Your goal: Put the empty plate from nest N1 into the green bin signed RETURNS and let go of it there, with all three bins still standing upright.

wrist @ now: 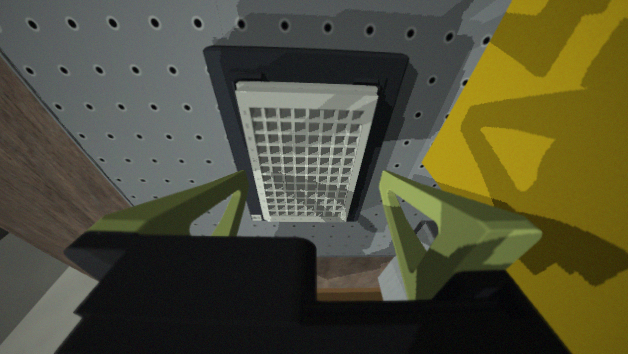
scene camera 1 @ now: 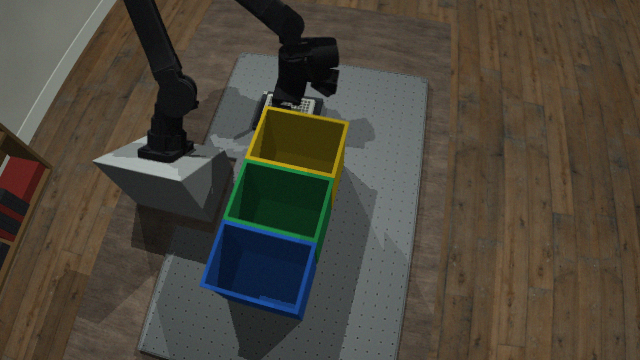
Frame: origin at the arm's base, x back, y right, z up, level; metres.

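Seen in the pictures: gripper, between the fingertips: (wrist: 314, 177) (scene camera 1: 289, 108); arm's base, origin of its link: (scene camera 1: 166, 152).
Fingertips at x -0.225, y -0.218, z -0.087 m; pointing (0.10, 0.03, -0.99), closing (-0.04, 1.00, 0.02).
Note:
Pixels of each thing's top centre, then the offset from my fingertips to it. Level surfaces: height alone.
- dark nest, centre of its top: (wrist: 306, 166) (scene camera 1: 287, 111) dx +0.009, dy -0.005, dz -0.024 m
- green bin, centre of its top: (scene camera 1: 278, 198) dx -0.062, dy +0.297, dz +0.141 m
- yellow bin, centre of its top: (scene camera 1: 297, 139) dx -0.069, dy +0.167, dz +0.141 m
- blue bin, centre of its top: (scene camera 1: 257, 265) dx -0.056, dy +0.427, dz +0.141 m
- grey perforated board, height of its surface: dz -0.039 m
A white plate with a grid of square wells (scene camera 1: 306, 106) (wrist: 306, 155) lies in a dark nest (scene camera 1: 319, 106) (wrist: 305, 65) beyond the yellow bin. No nest label is readable. My gripper (wrist: 314, 177) is open and empty above the plate; in the wrist view its green fingertips stand to the left and right of the plate, near its lower half. In the scene view the arm's wrist hides part of the plate and the fingertips. The green bin (scene camera 1: 282, 200) stands upright in the middle of the row of three, and its inside looks empty. Its sign does not show.
The yellow bin (scene camera 1: 305, 142) (wrist: 575, 160) stands upright close beside the nest. The blue bin (scene camera 1: 262, 270) stands upright at the near end of the row. The bins stand on a grey perforated board (scene camera 1: 390, 200) (wrist: 150, 90). The arm's grey pedestal (scene camera 1: 165, 185) is to their left.

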